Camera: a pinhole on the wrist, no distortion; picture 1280 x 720 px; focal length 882.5 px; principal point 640.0 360.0 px. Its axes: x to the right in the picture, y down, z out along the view. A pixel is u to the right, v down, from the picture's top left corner.
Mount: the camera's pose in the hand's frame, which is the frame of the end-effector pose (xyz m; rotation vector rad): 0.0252 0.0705 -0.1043 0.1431 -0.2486 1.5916
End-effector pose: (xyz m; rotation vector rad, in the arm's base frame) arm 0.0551 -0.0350 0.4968 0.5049 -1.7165 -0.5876
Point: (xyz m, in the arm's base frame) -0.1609 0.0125 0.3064
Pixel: 525.2 656.1
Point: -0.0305 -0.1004 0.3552
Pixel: 125.7 581.1
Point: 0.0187 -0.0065 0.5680
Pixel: 839.7 163.4
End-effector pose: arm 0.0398 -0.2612 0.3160 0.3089 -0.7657 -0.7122
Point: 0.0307 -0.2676 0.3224
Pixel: 339.7 464.5
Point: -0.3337 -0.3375 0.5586
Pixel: 575.2 360.9
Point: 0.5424 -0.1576 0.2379
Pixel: behind the camera
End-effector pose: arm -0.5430 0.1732 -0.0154 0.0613 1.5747 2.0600
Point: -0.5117 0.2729 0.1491
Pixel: 1057.0 490.7
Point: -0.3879 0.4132 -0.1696
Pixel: 134.5 343.2
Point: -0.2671 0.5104 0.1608
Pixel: 747.9 553.9
